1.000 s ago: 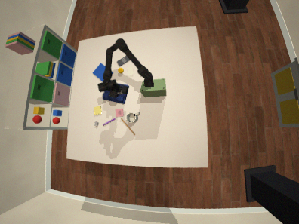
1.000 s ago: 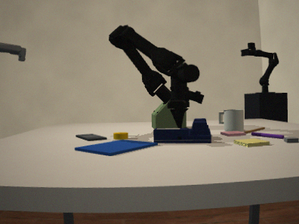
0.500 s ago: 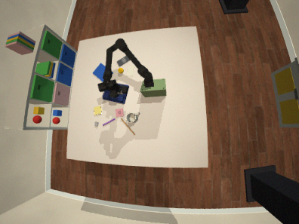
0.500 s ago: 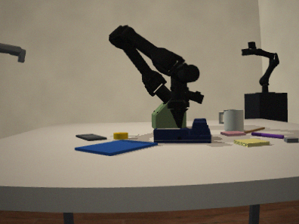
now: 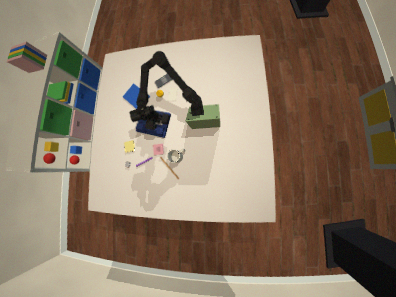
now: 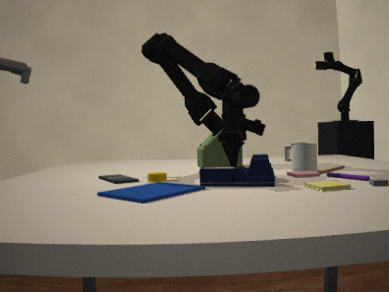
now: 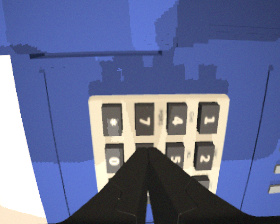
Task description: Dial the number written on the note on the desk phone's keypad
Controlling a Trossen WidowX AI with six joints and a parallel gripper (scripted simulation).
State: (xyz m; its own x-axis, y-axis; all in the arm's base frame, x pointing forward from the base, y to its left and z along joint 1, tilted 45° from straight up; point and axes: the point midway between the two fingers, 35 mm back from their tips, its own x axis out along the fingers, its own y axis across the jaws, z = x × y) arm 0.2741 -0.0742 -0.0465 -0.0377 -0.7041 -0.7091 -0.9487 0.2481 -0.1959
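The 8 key is 4 cm below my hand. From my hand the other things lie so: yellow tape 21 cm to the right, 5 cm below; dark blue desk phone 6 cm ahead, 4 cm below; handset 6 cm ahead, 5 cm to the left, 2 cm below.
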